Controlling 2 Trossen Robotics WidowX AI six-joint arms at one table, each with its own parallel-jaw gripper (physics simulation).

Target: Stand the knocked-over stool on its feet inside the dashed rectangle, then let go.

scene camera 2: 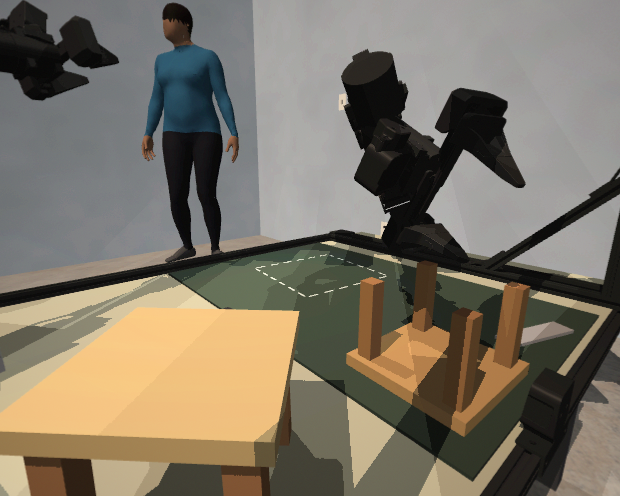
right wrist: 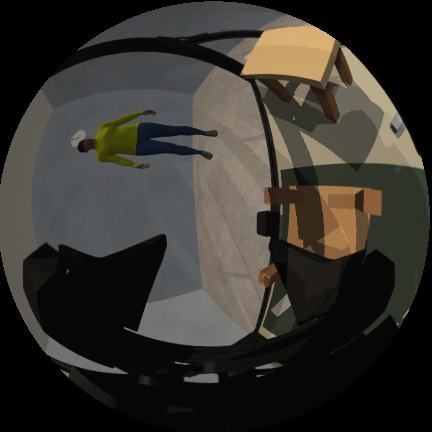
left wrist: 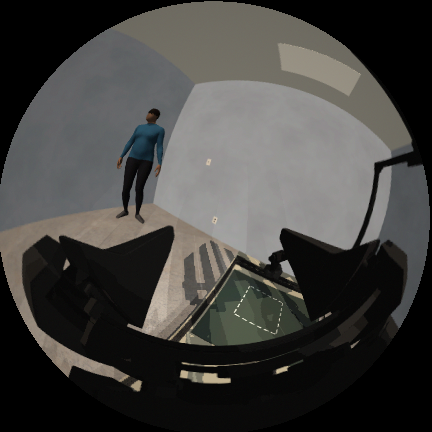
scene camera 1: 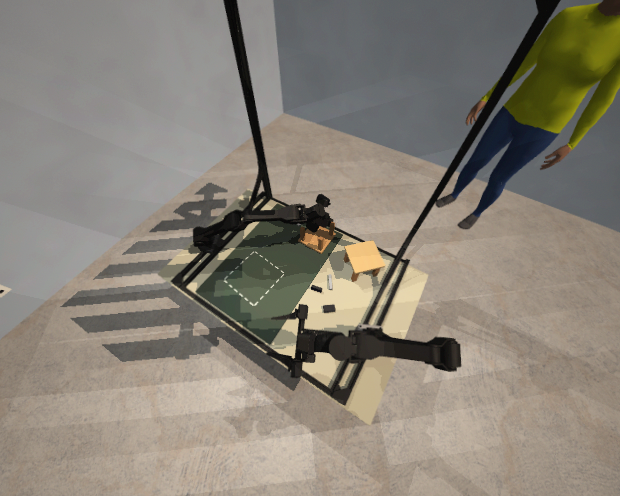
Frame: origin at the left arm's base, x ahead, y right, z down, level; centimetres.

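Where they show: left gripper, fingertip midpoint: [scene camera 2: 102, 70] [left wrist: 229, 232] [scene camera 1: 268, 335]; right gripper, fingertip midpoint: [scene camera 2: 491, 227] [right wrist: 219, 241] [scene camera 1: 327, 211]; right arm's base, link origin: [left wrist: 274, 267] [scene camera 1: 208, 240].
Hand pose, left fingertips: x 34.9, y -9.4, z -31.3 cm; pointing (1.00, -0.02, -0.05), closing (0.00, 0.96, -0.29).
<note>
Each offset is from my left fingertips to the top centre of the thing.
The knocked-over stool {dx -8.6, dy +63.5, dz +30.3 cm} [scene camera 1: 311, 239] [scene camera 2: 403, 383] [right wrist: 345, 225] is upside down, its seat flat on the green mat and its legs pointing up. It lies outside the dashed rectangle [scene camera 1: 283, 273] [scene camera 2: 385, 275] [left wrist: 282, 303], which is marked on the same mat. My right gripper [scene camera 2: 493, 221] [right wrist: 219, 241] is open and empty. It is above and behind the stool in scene camera 2, and one finger covers part of the stool in the right wrist view. My left gripper [scene camera 1: 273, 335] [scene camera 2: 102, 71] [left wrist: 229, 232] is open and empty, high and away from the stool.
A light wooden table {dx -33.0, dy +47.3, dz +29.8 cm} [scene camera 1: 363, 256] [scene camera 2: 155, 377] [right wrist: 295, 52] stands upright near the stool. Two small dark blocks {dx -11.2, dy +32.2, dz +38.8 cm} [scene camera 1: 316, 288] {dx -18.1, dy +23.2, dz +40.6 cm} [scene camera 1: 328, 308] and a pale piece {dx -17.8, dy +37.0, dz +40.6 cm} [scene camera 1: 329, 281] lie on the tabletop. A pale flat strip {dx +6.3, dy +76.4, dz +41.1 cm} [scene camera 2: 548, 332] [right wrist: 281, 305] lies beside the stool. A black frame edges the table.
</note>
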